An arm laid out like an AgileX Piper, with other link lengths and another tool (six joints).
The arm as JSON. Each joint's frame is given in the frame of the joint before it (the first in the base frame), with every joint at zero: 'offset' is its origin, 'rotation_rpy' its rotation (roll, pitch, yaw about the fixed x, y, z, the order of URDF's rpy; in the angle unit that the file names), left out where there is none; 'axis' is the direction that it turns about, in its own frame. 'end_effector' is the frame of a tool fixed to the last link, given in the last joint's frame.
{
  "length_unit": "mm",
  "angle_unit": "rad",
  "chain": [
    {
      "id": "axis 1",
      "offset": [
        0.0,
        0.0,
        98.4
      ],
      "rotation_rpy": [
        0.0,
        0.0,
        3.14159
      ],
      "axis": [
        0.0,
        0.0,
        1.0
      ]
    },
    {
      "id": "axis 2",
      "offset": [
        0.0,
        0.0,
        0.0
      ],
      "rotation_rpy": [
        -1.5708,
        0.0,
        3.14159
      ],
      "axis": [
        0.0,
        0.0,
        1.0
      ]
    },
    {
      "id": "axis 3",
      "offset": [
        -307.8,
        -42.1,
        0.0
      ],
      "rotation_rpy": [
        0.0,
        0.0,
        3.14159
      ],
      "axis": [
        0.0,
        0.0,
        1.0
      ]
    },
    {
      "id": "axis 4",
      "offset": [
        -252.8,
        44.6,
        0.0
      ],
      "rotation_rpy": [
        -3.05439,
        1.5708,
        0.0
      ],
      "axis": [
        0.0,
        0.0,
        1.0
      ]
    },
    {
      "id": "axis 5",
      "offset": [
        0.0,
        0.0,
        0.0
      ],
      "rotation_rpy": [
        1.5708,
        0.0,
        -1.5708
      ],
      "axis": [
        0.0,
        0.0,
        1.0
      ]
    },
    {
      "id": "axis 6",
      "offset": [
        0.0,
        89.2,
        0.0
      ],
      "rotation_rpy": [
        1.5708,
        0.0,
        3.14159
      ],
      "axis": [
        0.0,
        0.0,
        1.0
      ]
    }
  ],
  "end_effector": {
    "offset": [
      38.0,
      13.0,
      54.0
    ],
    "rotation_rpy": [
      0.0,
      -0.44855,
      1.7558
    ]
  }
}
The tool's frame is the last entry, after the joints.
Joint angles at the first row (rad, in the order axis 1, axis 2, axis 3, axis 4, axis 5, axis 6):
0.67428, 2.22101, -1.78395, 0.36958, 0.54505, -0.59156
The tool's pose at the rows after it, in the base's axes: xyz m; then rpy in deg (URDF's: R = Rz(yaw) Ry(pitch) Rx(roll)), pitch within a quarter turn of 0, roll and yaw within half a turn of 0:
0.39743 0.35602 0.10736 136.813 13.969 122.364
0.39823 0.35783 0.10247 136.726 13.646 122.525
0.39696 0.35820 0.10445 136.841 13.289 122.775
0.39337 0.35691 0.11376 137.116 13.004 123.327
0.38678 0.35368 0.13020 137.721 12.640 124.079
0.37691 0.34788 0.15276 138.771 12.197 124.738
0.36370 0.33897 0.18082 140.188 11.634 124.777
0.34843 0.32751 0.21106 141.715 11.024 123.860
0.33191 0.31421 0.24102 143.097 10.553 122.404
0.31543 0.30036 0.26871 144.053 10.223 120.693
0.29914 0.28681 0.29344 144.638 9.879 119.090
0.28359 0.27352 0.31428 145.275 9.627 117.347
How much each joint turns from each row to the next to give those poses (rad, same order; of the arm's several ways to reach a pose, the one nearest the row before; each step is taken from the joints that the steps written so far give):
0.00000, 0.02522, -0.00023, 0.03158, -0.02709, -0.03285
0.00000, 0.01118, -0.00040, 0.02109, -0.00980, -0.01975
0.00000, -0.00369, -0.00047, 0.01019, 0.00745, -0.00656
0.00001, -0.01972, -0.00039, -0.00006, 0.02620, 0.00232
-0.00001, -0.03565, -0.00048, -0.00878, 0.04693, 0.01414
0.00000, -0.05015, -0.00064, -0.01919, 0.06631, 0.03146
0.00001, -0.06412, -0.00045, -0.02965, 0.08088, 0.05443
-0.00001, -0.07125, -0.00043, -0.03612, 0.08434, 0.07322
0.00000, -0.07341, -0.00042, -0.03612, 0.08269, 0.07603
0.00001, -0.07071, -0.00039, -0.03211, 0.07394, 0.06911
-0.00002, -0.06614, -0.00010, -0.02408, 0.06512, 0.05699
0.00002, -0.05938, 0.00000, -0.02322, 0.05984, 0.05469

